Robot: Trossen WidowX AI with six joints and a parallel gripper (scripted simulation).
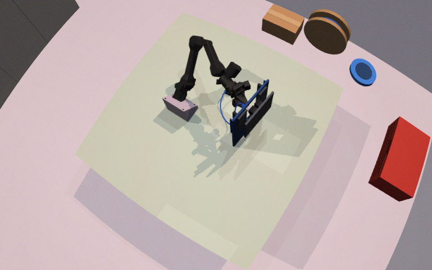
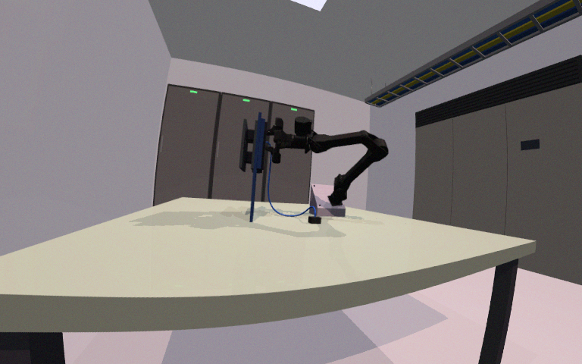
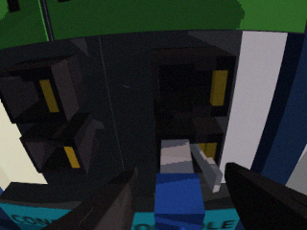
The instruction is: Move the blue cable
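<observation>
My gripper tip is now 1 cm below the blue plug and 1 cm short of it. From my gripper tip the other things lie so: black cable anchor (31 cm below, 20 cm behind, 17 cm to the left).
</observation>
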